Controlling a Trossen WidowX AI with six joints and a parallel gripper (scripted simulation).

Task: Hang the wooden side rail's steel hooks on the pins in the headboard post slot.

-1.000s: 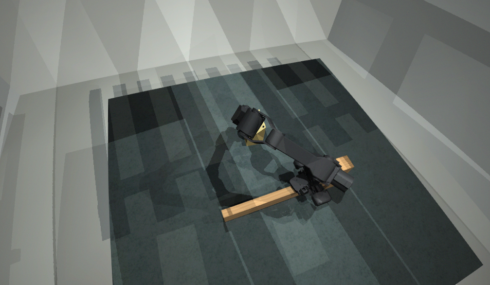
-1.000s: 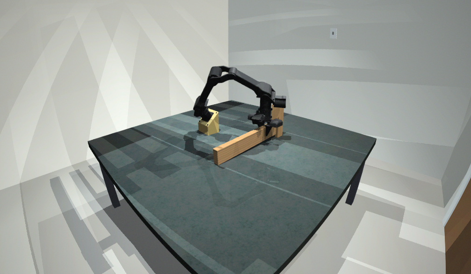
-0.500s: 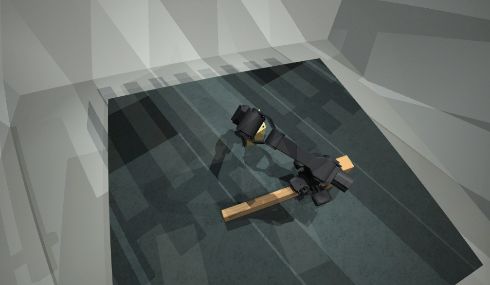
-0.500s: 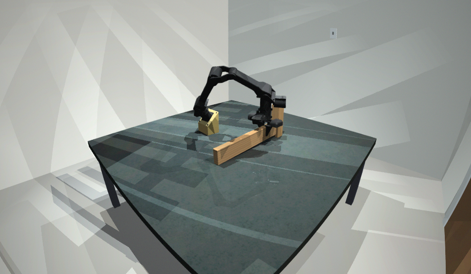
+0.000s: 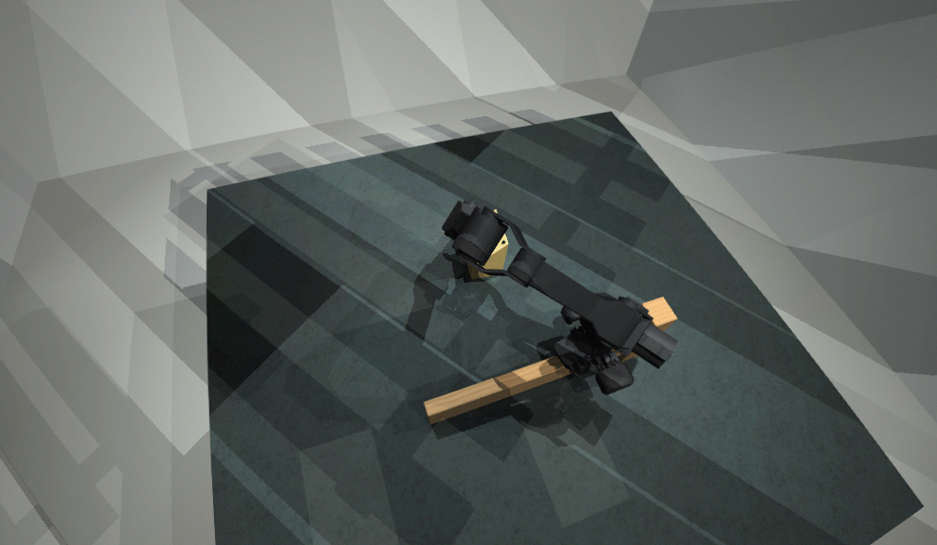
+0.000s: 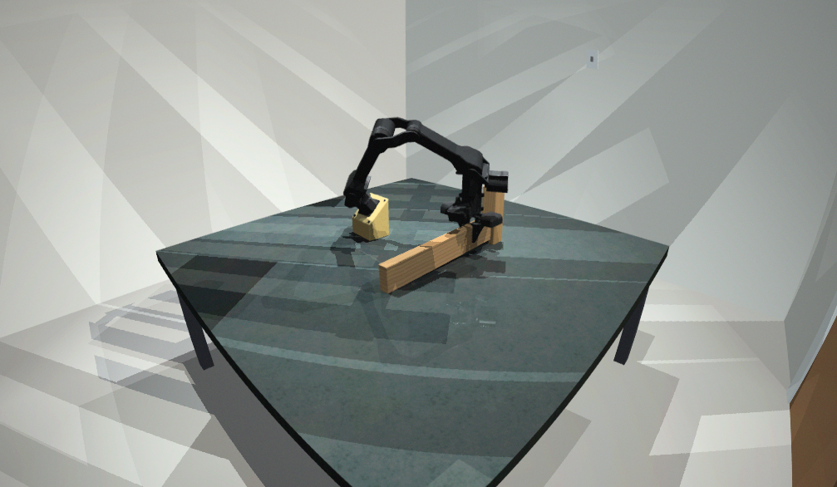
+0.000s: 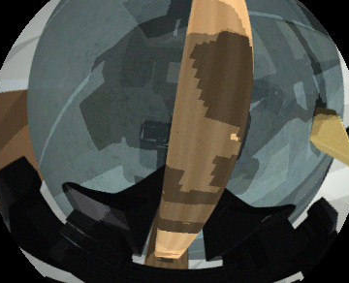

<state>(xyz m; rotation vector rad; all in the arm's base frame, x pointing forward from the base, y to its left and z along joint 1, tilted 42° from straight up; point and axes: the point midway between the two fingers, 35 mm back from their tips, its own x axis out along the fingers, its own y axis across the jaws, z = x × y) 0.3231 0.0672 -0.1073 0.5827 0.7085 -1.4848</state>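
Now: the headboard post 120 mm to the left of my gripper tip, 50 mm above it and 10 mm behind it.
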